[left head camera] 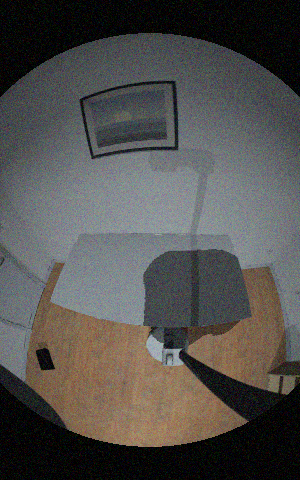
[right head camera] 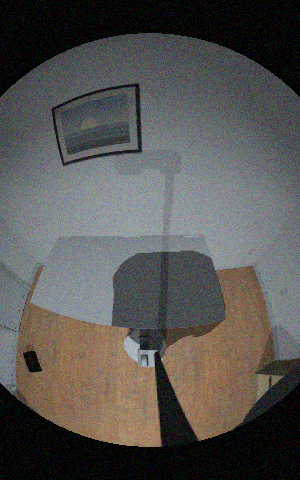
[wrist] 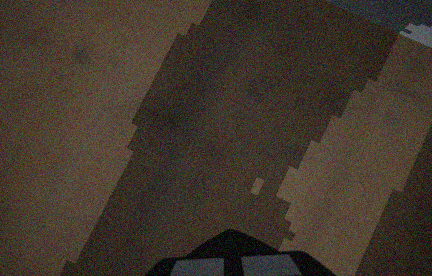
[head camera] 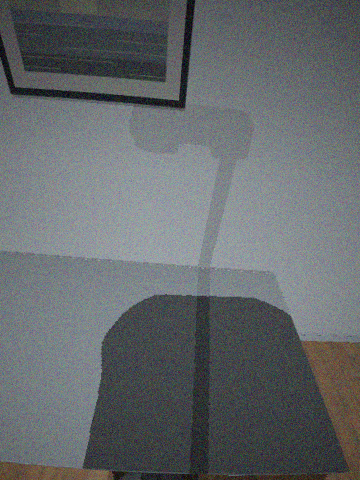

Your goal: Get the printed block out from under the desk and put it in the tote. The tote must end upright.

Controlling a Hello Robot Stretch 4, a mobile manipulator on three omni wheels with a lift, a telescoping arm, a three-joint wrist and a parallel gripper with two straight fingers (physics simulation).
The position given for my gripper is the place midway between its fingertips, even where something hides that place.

My gripper shows in the wrist view (231,251); in the left head camera view it is hidden by a desk, in the right head camera view it is hidden by a desk, in the head camera view it is hidden by a desk. The same spot on a desk: (left head camera: 170,280) is (head camera: 154,353).
